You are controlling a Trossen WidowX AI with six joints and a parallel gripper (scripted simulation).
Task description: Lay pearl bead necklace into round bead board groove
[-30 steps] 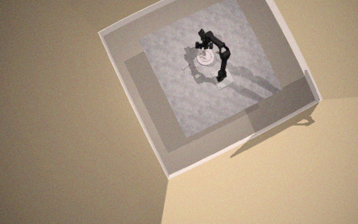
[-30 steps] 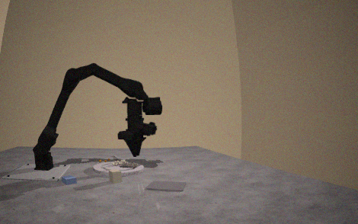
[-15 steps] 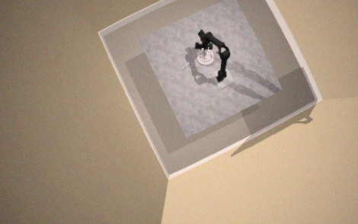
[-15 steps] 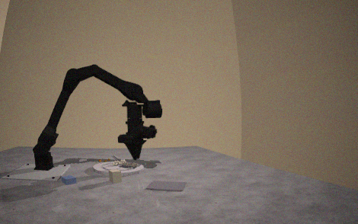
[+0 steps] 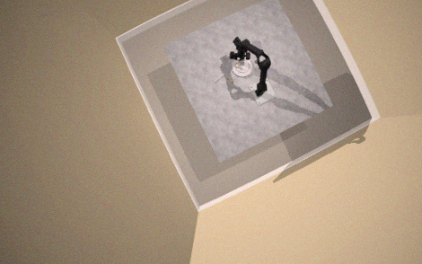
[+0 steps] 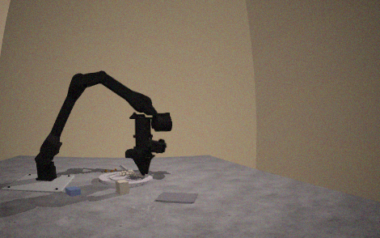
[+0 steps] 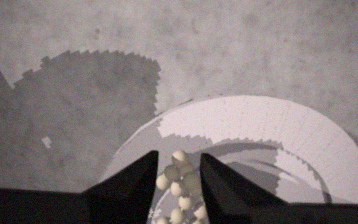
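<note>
My gripper tip is 70 mm past the round bead board, 10 mm to the left of it and 10 mm above it. The rest, counted from my gripper tip: flat grey plate (80 mm ahead, 240 mm to the right, 20 mm below); then cream cube (70 mm behind, 180 mm to the right); then blue block (220 mm behind, 210 mm to the right, 10 mm below).
</note>
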